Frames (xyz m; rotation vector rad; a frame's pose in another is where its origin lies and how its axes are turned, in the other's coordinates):
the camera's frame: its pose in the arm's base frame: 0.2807 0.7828 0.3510 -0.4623 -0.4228 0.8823
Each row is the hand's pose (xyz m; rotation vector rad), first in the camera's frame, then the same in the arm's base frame.
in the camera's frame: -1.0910 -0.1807 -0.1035 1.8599 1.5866 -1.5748
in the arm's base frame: -0.1682 -0.2203 0.1898 0.9360 1.3809 -0.9453
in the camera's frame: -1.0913 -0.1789 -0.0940 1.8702 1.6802 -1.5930
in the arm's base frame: -0.1746 -0.2175 0.1966 0.9241 1.4494 -0.9967
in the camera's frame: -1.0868 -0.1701 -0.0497 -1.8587 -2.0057 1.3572
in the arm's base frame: -0.2010 -0.1998 0.2290 0.8667 1.8326 -1.0589
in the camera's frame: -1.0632 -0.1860 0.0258 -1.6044 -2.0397 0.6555
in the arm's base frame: -0.2176 -0.1738 0.3035 0.8116 2.4710 -0.9800
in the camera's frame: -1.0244 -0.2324 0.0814 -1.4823 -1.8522 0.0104
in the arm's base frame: -0.1958 -0.1564 0.3808 -0.8419 -2.8626 0.6217
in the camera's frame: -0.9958 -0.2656 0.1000 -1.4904 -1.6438 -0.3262
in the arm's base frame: -0.1685 -0.1477 0.4188 -0.8702 -2.6627 0.2709
